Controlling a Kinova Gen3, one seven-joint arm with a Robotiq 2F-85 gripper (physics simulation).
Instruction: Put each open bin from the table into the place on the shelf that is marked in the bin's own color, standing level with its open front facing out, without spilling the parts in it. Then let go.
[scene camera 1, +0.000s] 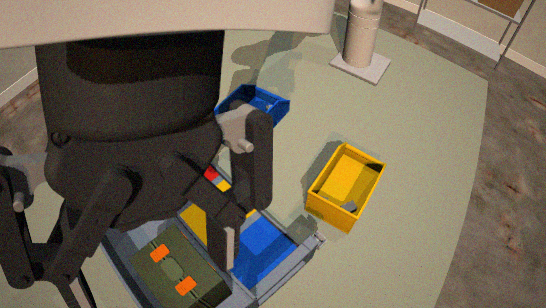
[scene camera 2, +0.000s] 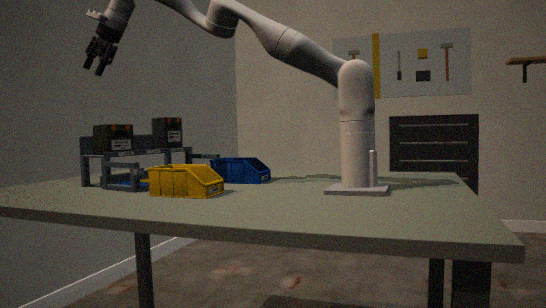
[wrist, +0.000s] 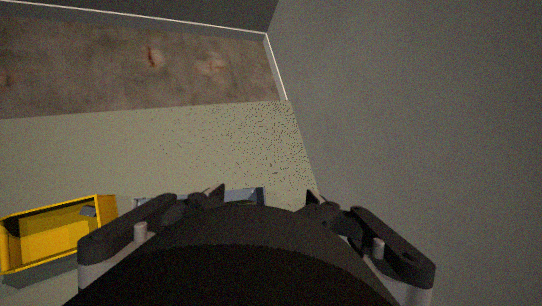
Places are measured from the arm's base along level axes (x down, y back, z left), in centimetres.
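Where they show: gripper, between the fingertips: (scene camera 1: 159, 285) (scene camera 2: 91, 71) (wrist: 265, 195); arm's base, origin of its link: (scene camera 1: 356, 58) (scene camera 2: 358, 185).
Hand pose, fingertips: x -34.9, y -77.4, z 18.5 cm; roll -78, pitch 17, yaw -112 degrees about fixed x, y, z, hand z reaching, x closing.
Things, the pixels of their top centre, and the offset from my fingertips. "*": a spot on its surface instead.
- yellow bin, a spot on its surface: (scene camera 1: 345, 175) (wrist: 53, 240) * dx +35.7, dy +38.4, dz -1.4 cm
- blue bin, a spot on its surface: (scene camera 1: 282, 111) * dx +33.6, dy +43.2, dz -21.6 cm
- grey shelf, a spot on its surface: (scene camera 1: 285, 272) * dx +27.6, dy +12.3, dz +2.0 cm
- red patch, a spot on its surface: (scene camera 1: 211, 173) * dx +35.4, dy +21.5, dz -23.6 cm
The yellow bin (scene camera 1: 345, 175) (scene camera 2: 185, 182) (wrist: 55, 235) stands upright on the table beside the shelf, with grey parts in it. The blue bin (scene camera 1: 282, 111) (scene camera 2: 240, 171) stands upright on the table, partly hidden by the gripper in scene camera 1. The grey shelf (scene camera 1: 285, 272) (scene camera 2: 106, 172) has a blue marked place (scene camera 1: 265, 240), a yellow marked place (scene camera 1: 195, 220) and a red patch (scene camera 1: 211, 173), partly covered by the arm. My gripper (scene camera 1: 154, 272) (scene camera 2: 93, 68) (wrist: 265, 195) is open and empty, high above the shelf, its fingers pointing down at a slant.
Two dark boxes with orange clasps, one (scene camera 1: 172, 267) (scene camera 2: 114, 139) nearer and one (scene camera 2: 167, 132) farther, stand on the shelf's upper level. The arm's base (scene camera 1: 364, 40) (scene camera 2: 356, 150) stands on the table beyond the bins. A wall (wrist: 425, 125) rises beyond the table edge.
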